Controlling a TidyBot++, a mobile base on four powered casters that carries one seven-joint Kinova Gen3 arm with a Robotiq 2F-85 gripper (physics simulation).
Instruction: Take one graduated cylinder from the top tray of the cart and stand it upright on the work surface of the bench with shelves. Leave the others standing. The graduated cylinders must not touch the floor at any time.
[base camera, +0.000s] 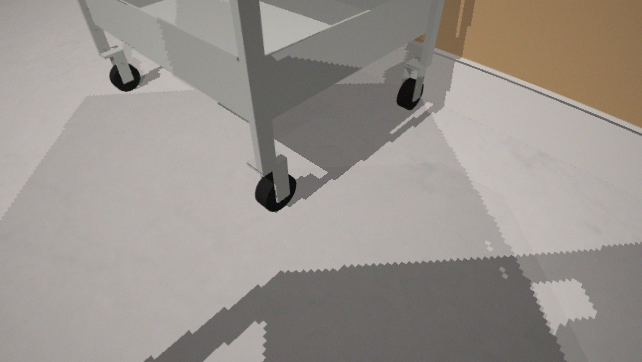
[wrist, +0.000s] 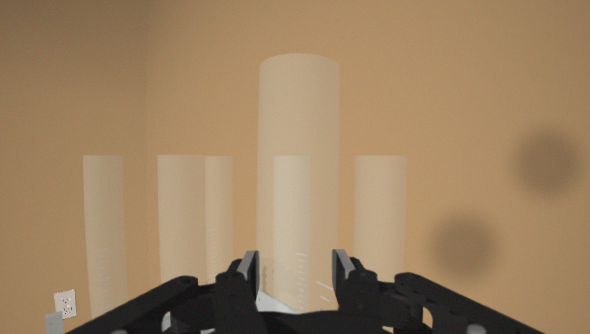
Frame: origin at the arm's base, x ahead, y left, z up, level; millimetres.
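Where they show: gripper, between the fingertips: (wrist: 295, 266).
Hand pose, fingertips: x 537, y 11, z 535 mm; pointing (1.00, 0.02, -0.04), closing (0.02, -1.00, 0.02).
Note:
After its pixels a point has its place.
My gripper (wrist: 295, 266) @(x 537, y 11, z 535 mm) is shut on a graduated cylinder (wrist: 298, 110) @(x 505, y 10, z 620 mm), a wide translucent one that stands upright between the fingertips in the wrist view and reaches well above them. Other translucent graduated cylinders stand upright beyond it: one at the far left (wrist: 104, 210) @(x 678, y 232, z 538 mm), two side by side left of centre (wrist: 181, 210) @(x 612, y 111, z 553 mm) (wrist: 220, 200) @(x 794, y 127, z 534 mm), one seen through the held one (wrist: 291, 200), and one at the right (wrist: 380, 210) @(x 590, y -54, z 559 mm). Their tops show lower in the view than the held one's top. The cart (base camera: 248, 60) @(x 384, y 43, z -188 mm) shows its lower part in the base camera view; its top tray is out of that view.
The cart's black casters (base camera: 275, 192) @(x 393, y 35, z -358 mm) (base camera: 125, 76) @(x 703, y 319, z -364 mm) (base camera: 410, 93) @(x 595, y -174, z -357 mm) stand on the pale floor (base camera: 165, 225) @(x 381, y 174, z -396 mm). A tan wall (base camera: 560, 55) @(x 525, y -350, z -255 mm) with a white base strip (base camera: 545, 115) @(x 503, y -353, z -339 mm) runs along the right. A wall outlet (wrist: 65, 303) @(x 1369, y 941, z 11 mm) shows at lower left in the wrist view. The bench with shelves does not show.

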